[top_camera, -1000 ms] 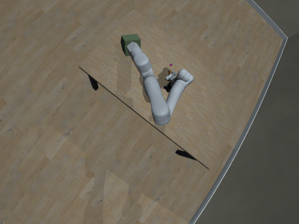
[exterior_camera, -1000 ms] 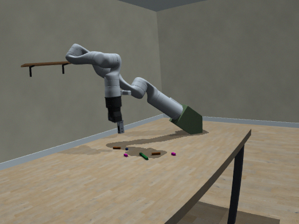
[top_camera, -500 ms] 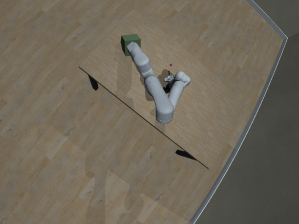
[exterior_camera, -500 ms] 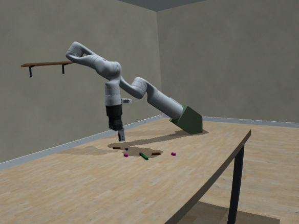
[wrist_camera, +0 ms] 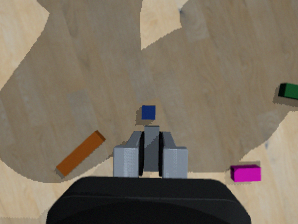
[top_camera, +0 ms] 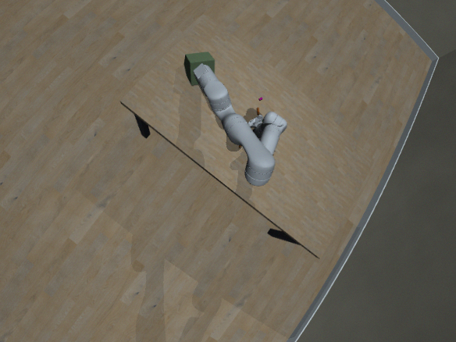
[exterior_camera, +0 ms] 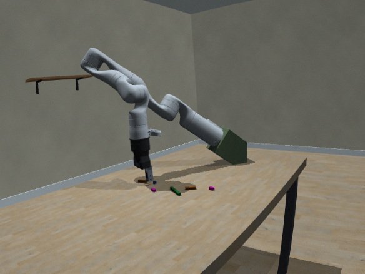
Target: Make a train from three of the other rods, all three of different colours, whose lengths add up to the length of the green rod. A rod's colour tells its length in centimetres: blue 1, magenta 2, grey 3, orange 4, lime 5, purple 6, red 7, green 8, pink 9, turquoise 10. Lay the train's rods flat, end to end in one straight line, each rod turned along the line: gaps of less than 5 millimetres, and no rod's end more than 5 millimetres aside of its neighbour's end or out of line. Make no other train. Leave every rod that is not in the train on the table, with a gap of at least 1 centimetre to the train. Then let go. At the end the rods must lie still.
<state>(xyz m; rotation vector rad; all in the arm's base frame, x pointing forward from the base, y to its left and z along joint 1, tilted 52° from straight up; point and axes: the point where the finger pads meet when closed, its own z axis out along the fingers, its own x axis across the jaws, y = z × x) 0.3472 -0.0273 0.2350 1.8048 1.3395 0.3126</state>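
The blue rod lies 20 mm behind my hand, 10 mm to the left of it and 30 mm below it. From my hand the other things lie so: grey rod: 10 mm below; then green rod: 40 mm ahead, 140 mm to the left, 30 mm below.
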